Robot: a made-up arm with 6 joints. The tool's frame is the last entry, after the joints. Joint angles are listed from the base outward.
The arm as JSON. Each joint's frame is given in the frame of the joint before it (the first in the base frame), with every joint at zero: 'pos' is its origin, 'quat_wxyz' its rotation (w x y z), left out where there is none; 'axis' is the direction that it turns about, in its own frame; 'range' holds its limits. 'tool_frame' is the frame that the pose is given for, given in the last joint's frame.
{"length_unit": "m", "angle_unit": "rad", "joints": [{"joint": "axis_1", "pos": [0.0, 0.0, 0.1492], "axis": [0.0, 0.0, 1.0], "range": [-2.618, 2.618]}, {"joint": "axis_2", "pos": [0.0, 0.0, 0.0], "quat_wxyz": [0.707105, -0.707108, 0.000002, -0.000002], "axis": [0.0, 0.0, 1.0], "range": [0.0, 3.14]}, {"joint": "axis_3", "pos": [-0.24, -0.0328, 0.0], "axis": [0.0, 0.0, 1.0], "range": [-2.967, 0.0]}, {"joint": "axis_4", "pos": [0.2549, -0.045, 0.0], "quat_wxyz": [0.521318, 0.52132, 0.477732, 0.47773], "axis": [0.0, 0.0, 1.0], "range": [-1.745, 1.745]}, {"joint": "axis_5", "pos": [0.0, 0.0, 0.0], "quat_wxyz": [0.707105, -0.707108, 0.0, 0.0], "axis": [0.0, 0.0, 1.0], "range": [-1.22, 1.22]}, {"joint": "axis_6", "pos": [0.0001, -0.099, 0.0], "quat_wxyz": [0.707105, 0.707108, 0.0, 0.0], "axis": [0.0, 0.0, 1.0], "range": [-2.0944, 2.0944]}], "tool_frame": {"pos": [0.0, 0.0, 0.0]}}
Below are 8 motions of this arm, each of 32 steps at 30 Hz.
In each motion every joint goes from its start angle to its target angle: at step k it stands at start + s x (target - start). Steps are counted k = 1, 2, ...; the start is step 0. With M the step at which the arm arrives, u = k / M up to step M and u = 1 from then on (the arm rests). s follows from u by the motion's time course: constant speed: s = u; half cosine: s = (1 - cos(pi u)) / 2; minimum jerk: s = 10 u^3 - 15 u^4 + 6 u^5.
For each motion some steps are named. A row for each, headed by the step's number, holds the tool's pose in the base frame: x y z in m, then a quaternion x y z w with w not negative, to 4 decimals.
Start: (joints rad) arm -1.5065 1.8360 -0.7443 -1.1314 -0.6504 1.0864
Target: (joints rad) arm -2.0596 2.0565 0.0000 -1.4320 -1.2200 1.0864
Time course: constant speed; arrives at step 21
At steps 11, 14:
11: 0.0342 -0.1964 0.0475 0.6238 0.6283 0.1076 0.4522
14: 0.0351 -0.1631 0.0447 0.6487 0.5862 0.1612 0.4579

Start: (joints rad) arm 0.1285 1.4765 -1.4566 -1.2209 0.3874 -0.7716
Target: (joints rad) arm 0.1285 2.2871 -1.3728 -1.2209 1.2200 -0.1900
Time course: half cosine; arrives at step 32
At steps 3, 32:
3: 0.3639 0.0100 0.4170 -0.5635 0.4775 -0.6070 0.2935
32: 0.3812 -0.0388 0.0877 0.4407 -0.7357 0.4705 0.2079

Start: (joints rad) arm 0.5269 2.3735 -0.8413 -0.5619 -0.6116 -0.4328
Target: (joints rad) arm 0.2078 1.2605 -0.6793 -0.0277 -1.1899 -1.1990
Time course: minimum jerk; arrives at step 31
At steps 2, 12, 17, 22, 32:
2: 0.2516 0.1811 -0.0342 -0.6521 0.6703 0.0823 0.3446
12: 0.3046 0.1709 0.0807 -0.5898 0.5912 -0.0248 0.5495
17: 0.3191 0.1332 0.2021 -0.4887 0.4842 -0.1801 0.7031
22: 0.2948 0.0870 0.3002 -0.3675 0.3774 -0.3377 0.7800
32: 0.2654 0.0585 0.3488 -0.2845 0.3141 -0.4301 0.7971

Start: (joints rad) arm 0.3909 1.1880 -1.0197 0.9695 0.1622 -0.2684
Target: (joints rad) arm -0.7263 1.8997 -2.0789 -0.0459 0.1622 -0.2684
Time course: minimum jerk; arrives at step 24
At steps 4, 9, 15, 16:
4: 0.2794 0.1162 0.3741 0.0751 0.7591 0.3554 0.5403
9: 0.3409 0.0388 0.4065 0.0890 0.7397 0.2015 0.6359
15: 0.3793 -0.1648 0.4500 0.1200 0.6922 -0.1483 0.6960
16: 0.3739 -0.1973 0.4545 0.1247 0.6839 -0.2018 0.6899

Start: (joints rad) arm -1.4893 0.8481 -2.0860 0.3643 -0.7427 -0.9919
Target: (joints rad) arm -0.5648 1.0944 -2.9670 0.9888 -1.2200 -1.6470
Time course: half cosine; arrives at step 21
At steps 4, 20, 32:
4: -0.0526 0.1460 0.6922 0.0445 -0.2989 -0.8197 0.4866
20: -0.2603 0.0749 0.6204 0.4878 -0.4462 -0.3544 0.6613
32: -0.2610 0.0735 0.6197 0.4908 -0.4450 -0.3510 0.6617

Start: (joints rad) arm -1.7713 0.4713 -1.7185 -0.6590 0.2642 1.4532
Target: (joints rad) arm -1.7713 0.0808 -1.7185 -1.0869 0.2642 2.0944
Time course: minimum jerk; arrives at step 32
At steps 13, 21, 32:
13: 0.0179 0.1814 0.6126 0.1643 -0.0549 -0.4361 0.8831
21: 0.0311 0.2618 0.5739 0.0611 -0.0997 -0.3888 0.9139
32: 0.0375 0.2998 0.5488 0.0060 -0.1171 -0.3618 0.9249

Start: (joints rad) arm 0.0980 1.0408 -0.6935 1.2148 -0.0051 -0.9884
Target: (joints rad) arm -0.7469 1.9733 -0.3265 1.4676 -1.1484 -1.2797
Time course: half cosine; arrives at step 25
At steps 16, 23, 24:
16: 0.1577 -0.1684 0.0941 0.3759 0.8068 -0.4179 0.1821
23: 0.0613 -0.1751 0.0600 -0.3828 -0.7516 0.5318 0.0753
24: 0.0573 -0.1745 0.0593 -0.3814 -0.7489 0.5350 0.0869

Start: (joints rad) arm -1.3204 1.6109 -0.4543 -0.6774 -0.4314 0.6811
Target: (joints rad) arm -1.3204 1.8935 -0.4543 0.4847 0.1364 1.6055
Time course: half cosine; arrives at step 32
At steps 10, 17, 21, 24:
10: 0.0741 -0.2411 0.0867 0.7200 0.5959 -0.0901 0.3441
17: 0.0579 -0.2246 0.0549 0.9185 0.3212 -0.0174 0.2302
21: 0.0535 -0.2101 0.0391 0.9784 0.1389 0.0155 0.1521
24: 0.0529 -0.2000 0.0305 0.9943 0.0192 0.0320 0.0999

